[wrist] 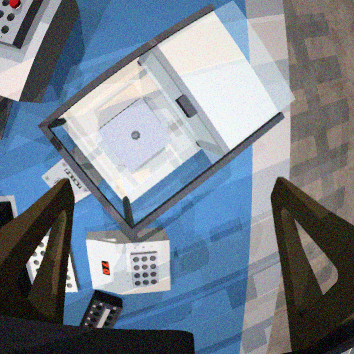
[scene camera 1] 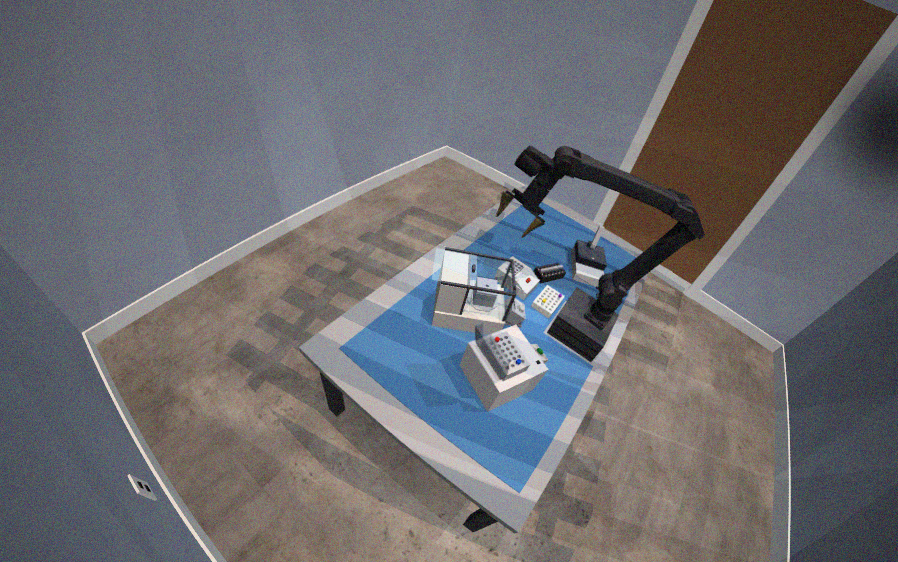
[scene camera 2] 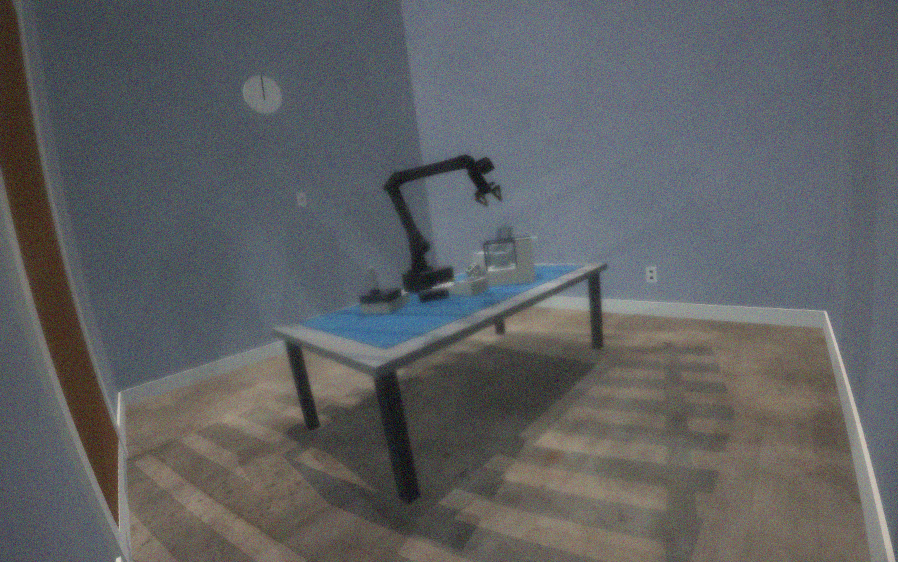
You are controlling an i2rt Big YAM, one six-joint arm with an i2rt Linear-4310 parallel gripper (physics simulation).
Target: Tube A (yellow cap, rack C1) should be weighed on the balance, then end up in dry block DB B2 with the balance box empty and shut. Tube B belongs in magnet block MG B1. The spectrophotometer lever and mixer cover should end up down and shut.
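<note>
My gripper (scene camera 1: 511, 225) (scene camera 2: 493, 202) (wrist: 173, 187) is wide open and empty, high above the table near the balance. The balance (scene camera 1: 452, 302) (wrist: 215, 75) has a glass box; its top pane with a black handle (wrist: 186, 105) stands slid back, leaving the front part open. The weighing block (wrist: 135, 150) inside shows an empty centre hole. Tube A's yellow cap (scene camera 1: 544, 300) (wrist: 46, 248) shows in the white rack (scene camera 1: 537, 305), partly hidden by a finger in the wrist view. A black slotted block (scene camera 1: 549, 272) (wrist: 102, 310) lies near the keypad unit. I cannot tell which tube is B.
A large white machine (scene camera 1: 491, 387) with red and blue caps in its hole grid stands beside the balance. A keypad unit (scene camera 1: 527, 283) (wrist: 115, 280) with a red display sits near the rack. A black-topped box (scene camera 1: 589, 254) (scene camera 2: 382, 301) with an upright pale lever (scene camera 1: 595, 236) stands beyond.
</note>
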